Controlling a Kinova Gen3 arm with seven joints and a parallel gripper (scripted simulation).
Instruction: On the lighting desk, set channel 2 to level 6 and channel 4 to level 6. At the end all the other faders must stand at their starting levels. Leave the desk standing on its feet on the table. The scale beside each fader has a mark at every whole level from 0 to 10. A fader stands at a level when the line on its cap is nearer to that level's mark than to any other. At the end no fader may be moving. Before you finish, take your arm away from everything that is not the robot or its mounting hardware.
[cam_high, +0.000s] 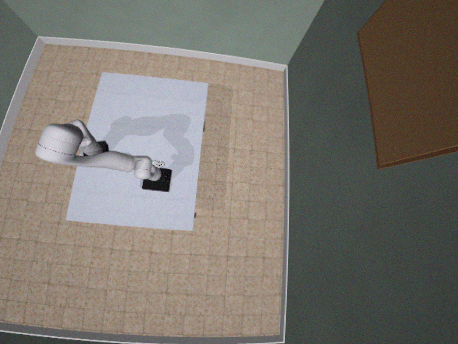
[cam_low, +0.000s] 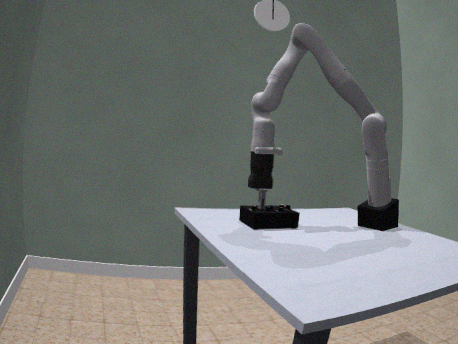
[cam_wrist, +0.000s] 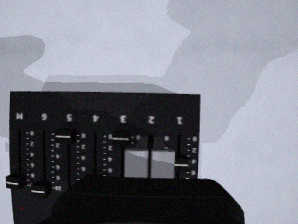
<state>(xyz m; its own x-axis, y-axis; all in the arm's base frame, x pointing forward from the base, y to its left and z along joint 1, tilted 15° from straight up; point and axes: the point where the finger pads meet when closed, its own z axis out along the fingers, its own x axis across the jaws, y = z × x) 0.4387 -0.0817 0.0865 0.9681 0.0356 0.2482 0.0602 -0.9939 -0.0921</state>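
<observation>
Right now my hand is 20 mm to the left of the channel 2 cap and 10 mm above it. The rest, counted from my hand: channel 4 cap 40 mm behind, 30 mm to the right, 10 mm below; then channel 1 cap 20 mm ahead, 10 mm to the right, 10 mm below; then channel 3 cap 20 mm behind, 10 mm to the left, 10 mm below.
</observation>
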